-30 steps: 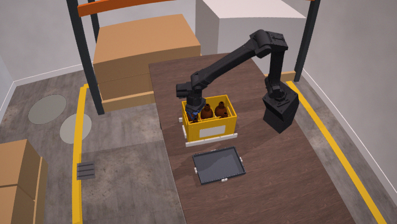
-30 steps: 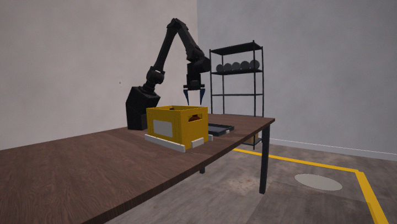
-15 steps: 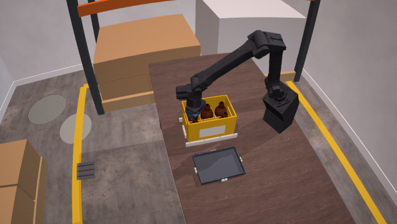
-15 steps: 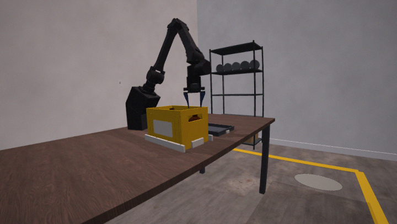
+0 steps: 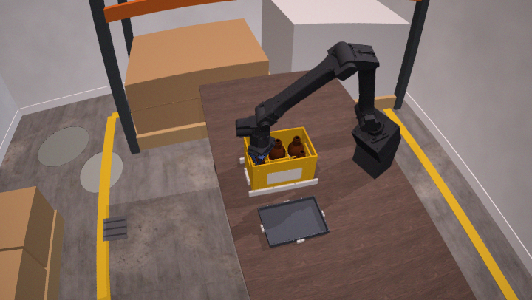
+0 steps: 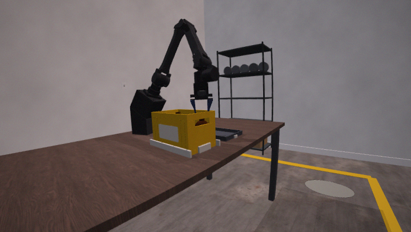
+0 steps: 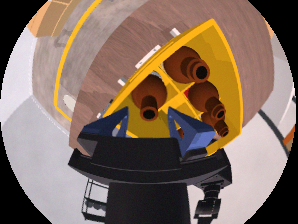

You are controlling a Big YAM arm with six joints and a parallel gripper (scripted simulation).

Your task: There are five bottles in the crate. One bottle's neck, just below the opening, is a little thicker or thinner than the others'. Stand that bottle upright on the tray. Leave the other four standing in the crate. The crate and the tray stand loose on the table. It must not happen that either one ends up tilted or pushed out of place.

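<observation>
My hand is 80 mm above the glass bottle. Also, from my hand: dark tray: 110 mm behind, 210 mm to the left, 150 mm below; yellow crate: 80 mm behind, 60 mm to the right, 80 mm below.
</observation>
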